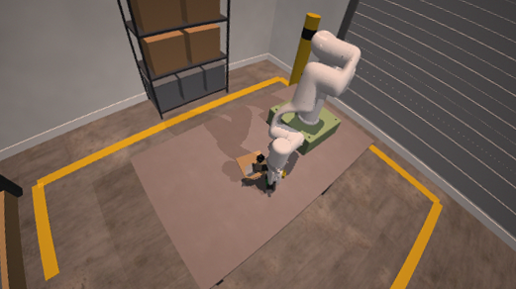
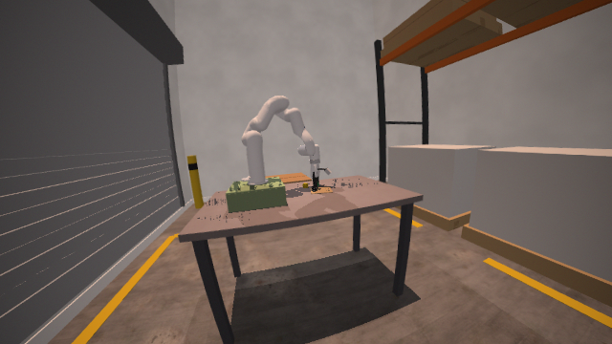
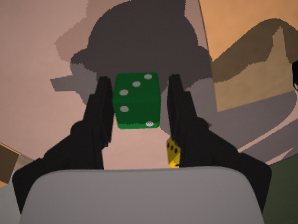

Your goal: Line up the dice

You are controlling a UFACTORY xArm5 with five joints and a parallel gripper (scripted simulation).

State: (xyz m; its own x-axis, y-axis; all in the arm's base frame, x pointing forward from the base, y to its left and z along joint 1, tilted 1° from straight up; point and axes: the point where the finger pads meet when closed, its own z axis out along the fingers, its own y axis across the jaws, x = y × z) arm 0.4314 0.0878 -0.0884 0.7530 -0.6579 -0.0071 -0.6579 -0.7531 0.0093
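The green die lies 10 mm below my hand. The rest, counted from my hand: orange mat 120 mm to the right, 30 mm behind, 20 mm below; then black die 120 mm to the right, 70 mm behind; then yellow die 80 mm behind, 10 mm to the left, 10 mm below.
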